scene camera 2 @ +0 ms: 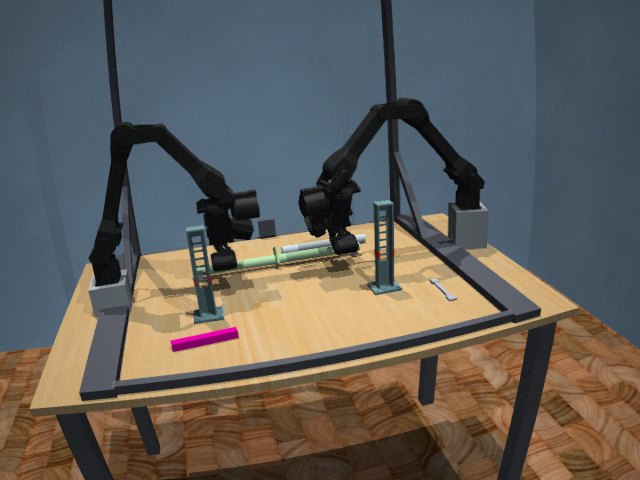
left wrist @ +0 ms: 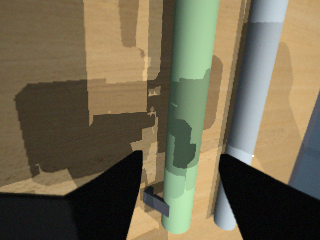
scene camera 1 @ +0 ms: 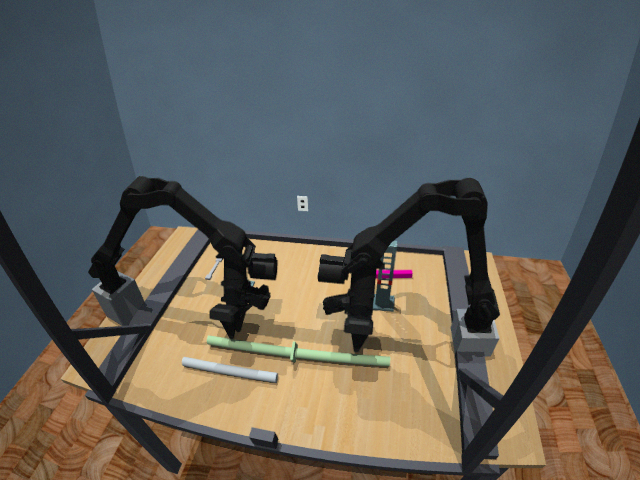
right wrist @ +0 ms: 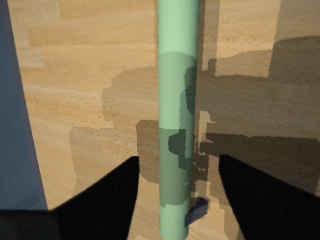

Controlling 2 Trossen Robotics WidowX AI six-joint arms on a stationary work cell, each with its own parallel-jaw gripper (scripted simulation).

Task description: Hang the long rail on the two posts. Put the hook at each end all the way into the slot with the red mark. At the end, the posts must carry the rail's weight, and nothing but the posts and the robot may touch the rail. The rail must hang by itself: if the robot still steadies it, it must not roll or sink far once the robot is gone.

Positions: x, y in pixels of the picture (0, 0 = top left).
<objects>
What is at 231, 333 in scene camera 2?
A magenta bar.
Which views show my right gripper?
Scene camera 2, scene camera 1 and the right wrist view only.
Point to a grey rod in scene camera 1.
242, 372
</objects>
